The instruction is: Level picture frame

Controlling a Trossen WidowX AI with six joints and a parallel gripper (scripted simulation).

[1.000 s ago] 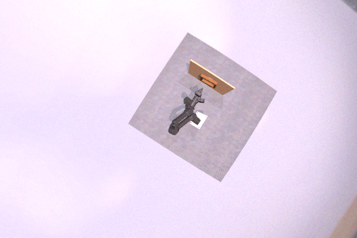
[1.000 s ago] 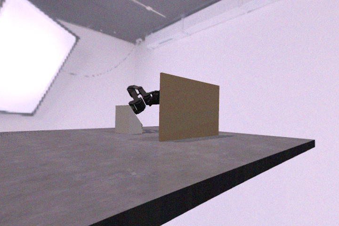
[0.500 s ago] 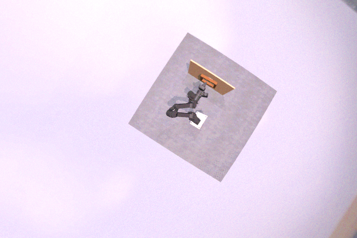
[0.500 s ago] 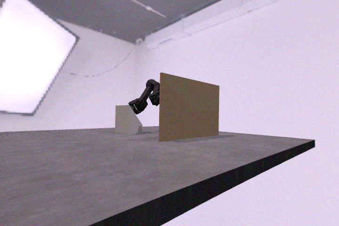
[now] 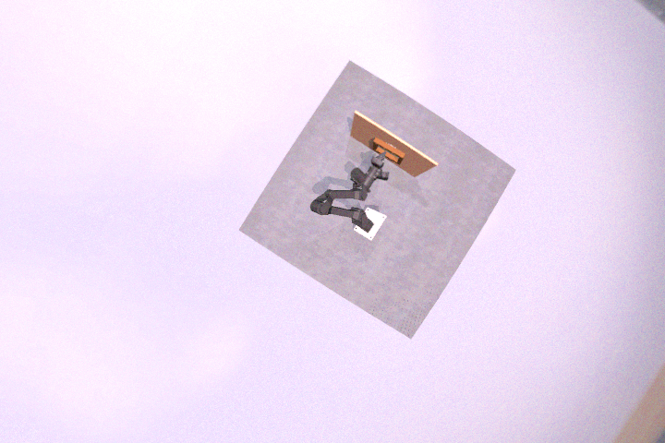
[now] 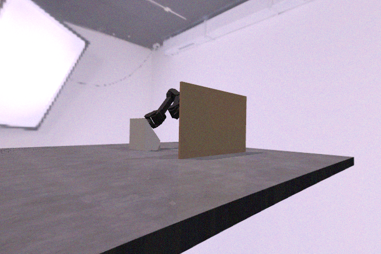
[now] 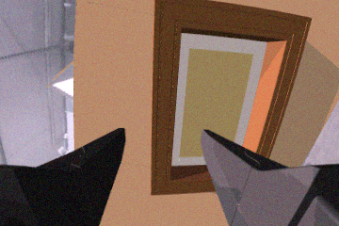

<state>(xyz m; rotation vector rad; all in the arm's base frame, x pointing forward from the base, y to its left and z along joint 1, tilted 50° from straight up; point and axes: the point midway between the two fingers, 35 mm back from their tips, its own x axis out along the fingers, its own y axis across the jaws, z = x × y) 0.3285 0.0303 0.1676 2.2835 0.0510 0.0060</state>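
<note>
The picture frame lies 50 mm below my gripper tip, 50 mm ahead of it and 10 mm to the right of it. From my gripper tip the other things lie so: wall board (60 mm below, 60 mm ahead).
</note>
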